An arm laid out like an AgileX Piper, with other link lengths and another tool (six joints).
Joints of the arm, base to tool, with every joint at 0 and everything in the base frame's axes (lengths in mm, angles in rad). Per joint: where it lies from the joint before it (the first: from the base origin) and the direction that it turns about. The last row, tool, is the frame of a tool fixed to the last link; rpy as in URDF.
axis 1: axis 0 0 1 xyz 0 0 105.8
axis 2: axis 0 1 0 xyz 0 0 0
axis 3: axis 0 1 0 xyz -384.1 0 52.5
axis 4: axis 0.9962 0 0.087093 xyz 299.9 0 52.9
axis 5: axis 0 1 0 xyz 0 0 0
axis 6: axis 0.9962 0 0.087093 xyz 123.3 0 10.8
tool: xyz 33.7 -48 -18.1 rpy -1.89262 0.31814 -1.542
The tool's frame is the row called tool.
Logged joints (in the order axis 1, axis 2, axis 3, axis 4, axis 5, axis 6), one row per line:
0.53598 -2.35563 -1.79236 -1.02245 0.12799 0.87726
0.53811 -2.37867 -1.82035 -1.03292 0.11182 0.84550
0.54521 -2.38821 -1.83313 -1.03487 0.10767 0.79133
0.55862 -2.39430 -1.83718 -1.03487 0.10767 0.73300
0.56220 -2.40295 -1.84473 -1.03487 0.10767 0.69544
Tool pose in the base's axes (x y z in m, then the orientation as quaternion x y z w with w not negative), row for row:
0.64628 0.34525 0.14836 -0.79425 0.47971 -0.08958 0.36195
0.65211 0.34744 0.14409 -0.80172 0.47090 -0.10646 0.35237
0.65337 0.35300 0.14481 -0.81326 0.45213 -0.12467 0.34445
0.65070 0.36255 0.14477 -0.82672 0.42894 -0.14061 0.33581
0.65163 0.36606 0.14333 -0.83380 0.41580 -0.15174 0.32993
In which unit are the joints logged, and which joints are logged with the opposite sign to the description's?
The joints are logged in radians. Opposite sign: axis 2, axis 5.
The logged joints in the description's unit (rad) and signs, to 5 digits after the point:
0.53598 2.35563 -1.79236 -1.02245 -0.12799 0.87726
0.53811 2.37867 -1.82035 -1.03292 -0.11182 0.84550
0.54521 2.38821 -1.83313 -1.03487 -0.10767 0.79133
0.55862 2.39430 -1.83718 -1.03487 -0.10767 0.73300
0.56220 2.40295 -1.84473 -1.03487 -0.10767 0.69544

